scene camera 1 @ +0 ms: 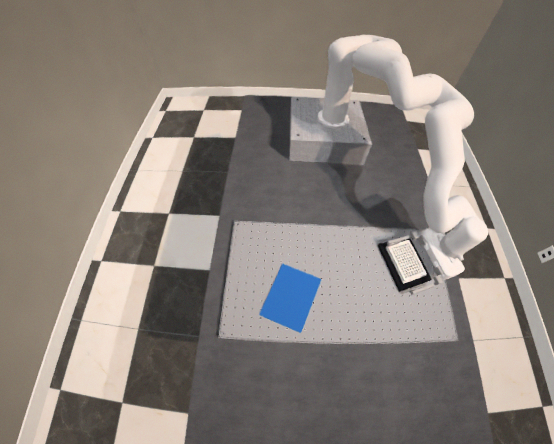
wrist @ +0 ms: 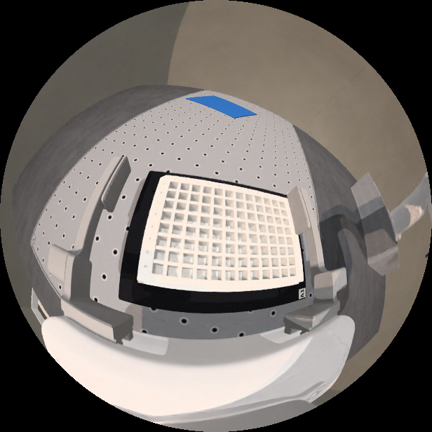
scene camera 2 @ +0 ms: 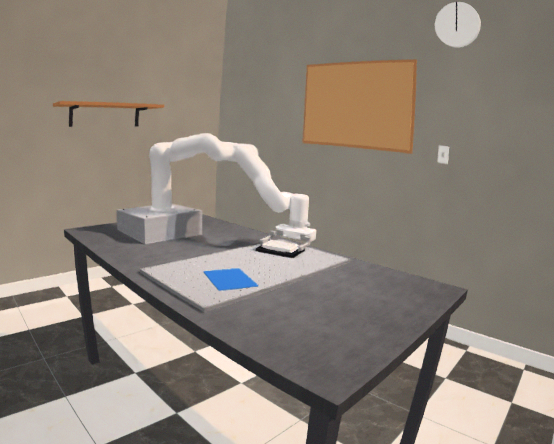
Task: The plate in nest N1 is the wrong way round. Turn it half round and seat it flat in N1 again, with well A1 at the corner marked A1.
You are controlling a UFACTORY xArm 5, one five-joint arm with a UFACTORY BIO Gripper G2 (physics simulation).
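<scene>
The white plate (scene camera 1: 409, 261) (scene camera 2: 280, 245) (wrist: 225, 230), a grid of square wells, lies in the black nest (scene camera 1: 391, 266) (scene camera 2: 292, 254) (wrist: 131, 255) at the right of the perforated board in scene camera 1. The A1 label (wrist: 302, 293) is on the nest's lower right corner in the wrist view. Faint marks show along the plate's left edge there, too small to read. My gripper (scene camera 1: 398, 266) (scene camera 2: 283, 245) (wrist: 208, 197) is open and low over the nest, with one finger beyond each short end of the plate. Nothing is held. The right finger hides part of the plate's edge in the wrist view.
A flat blue rectangle (scene camera 1: 291, 298) (scene camera 2: 230, 279) (wrist: 222, 106) lies on the perforated board (scene camera 1: 350, 320) (scene camera 2: 175, 277) (wrist: 175, 135), away from the nest. The arm's grey base block (scene camera 1: 325, 152) (scene camera 2: 132, 226) stands at the far end of the dark table (scene camera 1: 340, 390) (scene camera 2: 325, 325).
</scene>
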